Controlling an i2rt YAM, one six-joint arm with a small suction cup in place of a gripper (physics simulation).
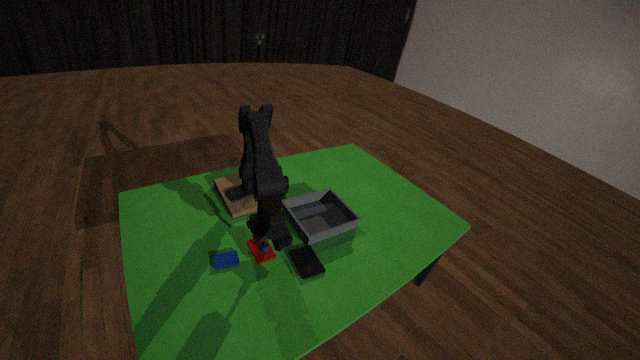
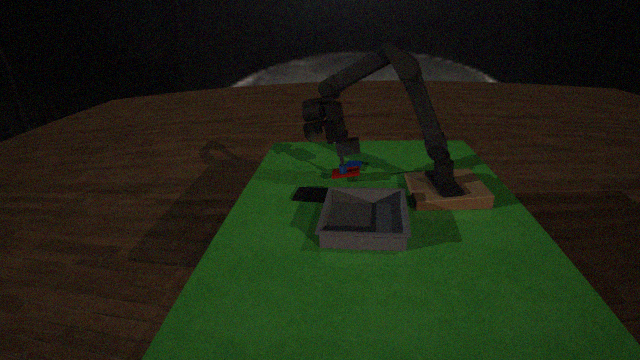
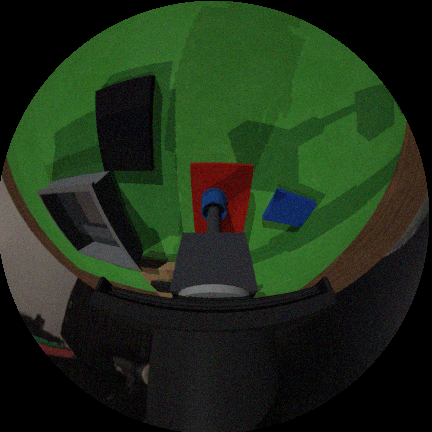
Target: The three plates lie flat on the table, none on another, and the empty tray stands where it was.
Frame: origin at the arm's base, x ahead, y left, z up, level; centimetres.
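Seen in the pictures: hand, its tool point: (image 1: 263, 250) (image 2: 344, 174) (image 3: 213, 195); arm's base, origin of its link: (image 1: 249, 189) (image 2: 443, 183).
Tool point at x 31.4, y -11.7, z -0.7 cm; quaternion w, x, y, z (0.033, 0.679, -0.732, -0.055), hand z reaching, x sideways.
Offsets run from my tool point to a thing's middle. Level surfaces: height alone.
My suction cup (image 1: 264, 246) (image 3: 214, 199) sits on the red plate @[dx -0.6, dy -0.8, dz +0.6 cm] (image 1: 256, 253) (image 2: 341, 175) (image 3: 235, 179) and holds it just above the green mat @[dz -2.2 cm] (image 1: 188, 308) (image 2: 358, 304) (image 3: 241, 56). The blue plate @[dx -4.2, dy -12.0, dz -1.7 cm] (image 1: 225, 258) (image 3: 289, 207) lies flat on the mat to one side of it. The black plate @[dx +10.3, dy +10.4, dz -1.7 cm] (image 1: 306, 261) (image 2: 309, 194) (image 3: 125, 123) lies flat on the other side, in front of the grey tray @[dx -3.9, dy +28.4, dz +0.3 cm] (image 1: 333, 228) (image 2: 362, 242) (image 3: 68, 184). The tray looks empty. No plate rests on another.
The arm's wooden base block (image 1: 238, 208) (image 2: 474, 196) stands on the mat behind the tray. Brown wooden table (image 1: 492, 178) surrounds the mat on all sides.
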